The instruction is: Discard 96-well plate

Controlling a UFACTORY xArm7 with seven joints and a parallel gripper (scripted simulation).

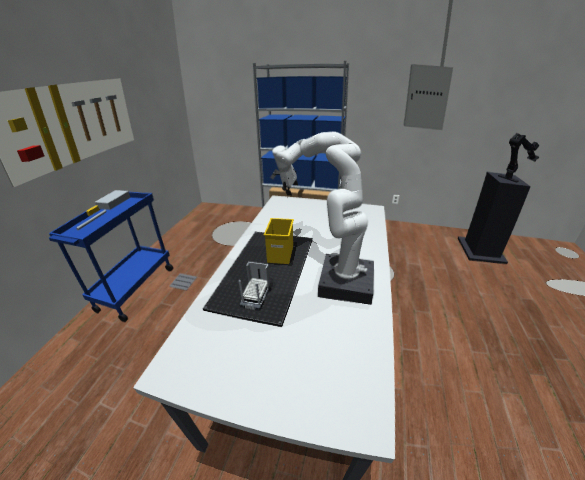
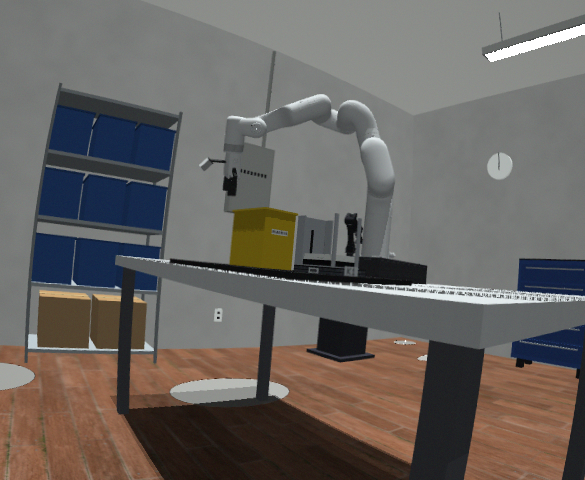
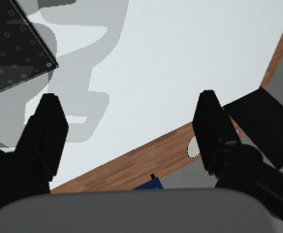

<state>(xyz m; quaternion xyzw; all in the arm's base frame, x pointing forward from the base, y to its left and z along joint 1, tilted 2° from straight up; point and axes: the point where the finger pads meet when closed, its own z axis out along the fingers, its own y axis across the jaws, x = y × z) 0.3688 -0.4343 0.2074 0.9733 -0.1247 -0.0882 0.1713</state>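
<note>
Right now the white 96-well plate is 630 mm to the left of my hand, 240 mm below it and 40 mm ahead of it. Round my hand: yellow plastics bin W1 (280 mm to the left, 190 mm below, 10 mm ahead).
</note>
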